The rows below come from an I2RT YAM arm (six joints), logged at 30 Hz.
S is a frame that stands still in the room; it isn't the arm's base.
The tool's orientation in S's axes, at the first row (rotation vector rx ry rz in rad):
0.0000 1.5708 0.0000
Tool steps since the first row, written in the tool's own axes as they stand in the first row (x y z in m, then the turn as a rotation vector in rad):
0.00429 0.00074 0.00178 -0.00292 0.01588 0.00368
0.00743 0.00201 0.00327 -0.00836 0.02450 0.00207
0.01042 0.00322 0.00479 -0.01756 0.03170 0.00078
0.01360 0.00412 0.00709 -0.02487 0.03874 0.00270
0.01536 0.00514 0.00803 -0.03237 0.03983 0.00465
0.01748 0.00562 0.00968 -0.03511 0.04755 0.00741
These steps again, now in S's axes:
0.00178 0.00074 -0.00429 0.00368 0.01588 0.00292
0.00327 0.00201 -0.00743 0.00207 0.02450 0.00836
0.00479 0.00322 -0.01042 0.00078 0.03170 0.01756
0.00709 0.00412 -0.01360 0.00270 0.03874 0.02487
0.00803 0.00514 -0.01536 0.00465 0.03983 0.03237
0.00968 0.00562 -0.01748 0.00741 0.04755 0.03511

